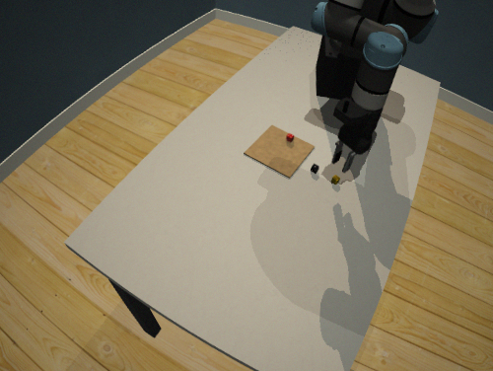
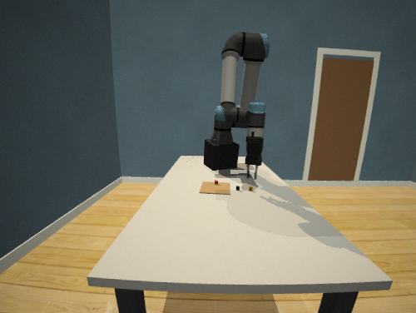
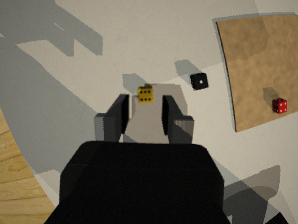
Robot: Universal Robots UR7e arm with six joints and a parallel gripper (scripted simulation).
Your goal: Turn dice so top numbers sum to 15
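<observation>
My gripper is now 70 mm above the yellow die. From my hand the other things lie so: black die: 70 mm below, 60 mm to the right; red die: 160 mm to the right, 70 mm behind, 60 mm below; brown mat: 170 mm to the right, 80 mm below, 20 mm behind.
</observation>
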